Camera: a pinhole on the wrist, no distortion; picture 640 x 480 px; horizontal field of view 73.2 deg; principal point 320.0 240.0 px. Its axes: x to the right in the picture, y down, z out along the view. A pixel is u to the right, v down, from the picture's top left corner.
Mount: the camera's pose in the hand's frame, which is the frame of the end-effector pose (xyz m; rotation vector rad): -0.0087 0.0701 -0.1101 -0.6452 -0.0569 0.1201
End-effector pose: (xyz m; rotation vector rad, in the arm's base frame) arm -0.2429 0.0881 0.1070 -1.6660 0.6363 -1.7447
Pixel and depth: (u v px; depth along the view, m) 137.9 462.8 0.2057
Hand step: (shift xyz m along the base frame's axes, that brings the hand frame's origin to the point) 0.0187 -0.0921 -0.2778
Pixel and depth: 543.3 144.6 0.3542
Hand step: 0.2496 -0.2554 -0.0555
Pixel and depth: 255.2 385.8 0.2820
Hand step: 0.0915 -0.1434 -0.2768
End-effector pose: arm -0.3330 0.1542 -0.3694 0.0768 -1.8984 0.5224
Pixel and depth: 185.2 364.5 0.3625
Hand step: -0.1414 0.2432 -0.2940
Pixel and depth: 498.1 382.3 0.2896
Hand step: -0.1848 0.2896 -0.0580
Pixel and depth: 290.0 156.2 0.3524
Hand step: -0.2285 0.1065 -0.1855
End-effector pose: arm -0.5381 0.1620 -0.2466 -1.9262 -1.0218 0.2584
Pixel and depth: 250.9 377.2 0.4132
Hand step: 0.0733 -0.1048 -0.4339
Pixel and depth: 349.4 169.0 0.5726
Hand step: -0.0382 0.1603 -0.5032
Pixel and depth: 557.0 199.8 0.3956
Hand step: 0.1541 0.2005 -0.3361
